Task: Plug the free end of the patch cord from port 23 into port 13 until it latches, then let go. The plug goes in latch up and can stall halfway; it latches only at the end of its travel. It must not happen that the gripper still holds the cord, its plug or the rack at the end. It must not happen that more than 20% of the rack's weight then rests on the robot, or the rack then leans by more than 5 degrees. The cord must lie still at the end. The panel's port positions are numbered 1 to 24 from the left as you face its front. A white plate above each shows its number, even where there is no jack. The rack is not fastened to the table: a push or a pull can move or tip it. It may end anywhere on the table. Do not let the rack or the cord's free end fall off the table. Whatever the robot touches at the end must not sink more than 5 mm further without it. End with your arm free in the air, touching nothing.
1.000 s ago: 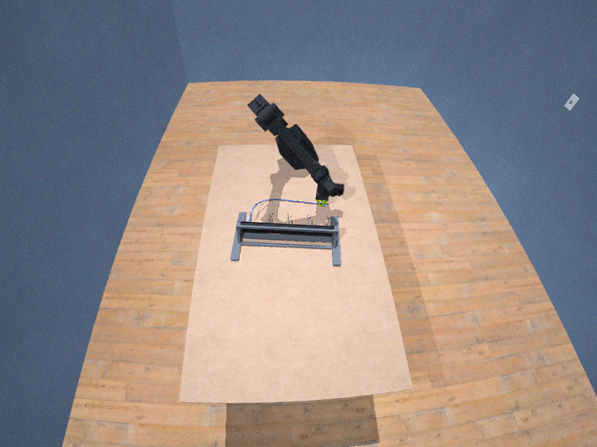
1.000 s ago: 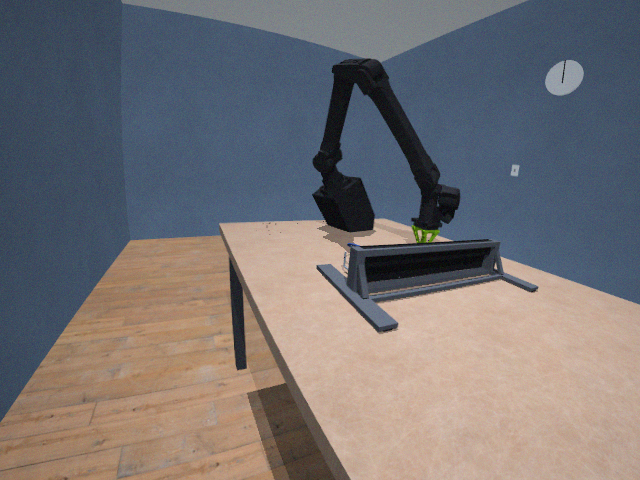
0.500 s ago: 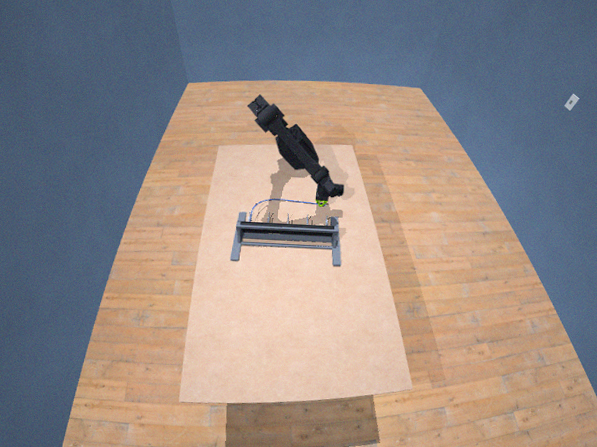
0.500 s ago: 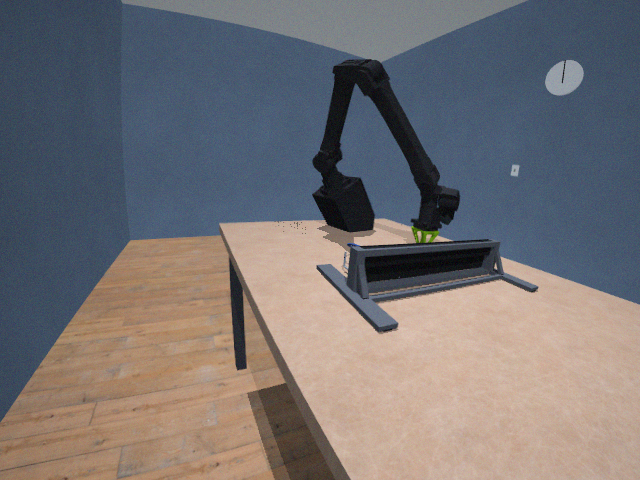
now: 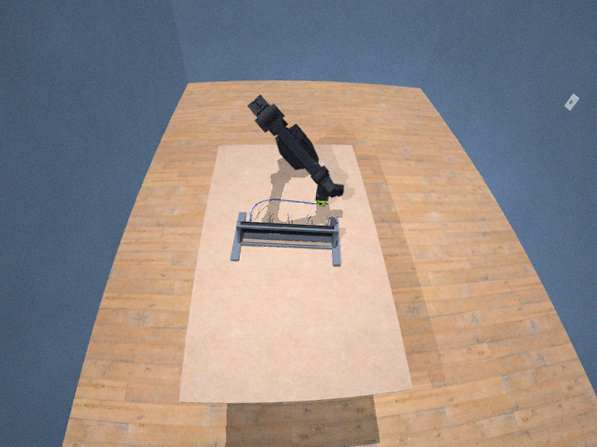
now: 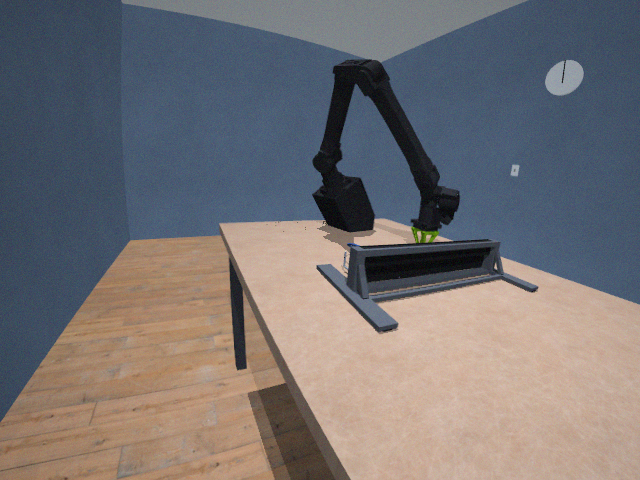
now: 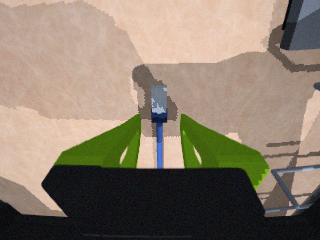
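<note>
Now: hand 20 mm to the right of the plug and 10 mm above it.
</note>
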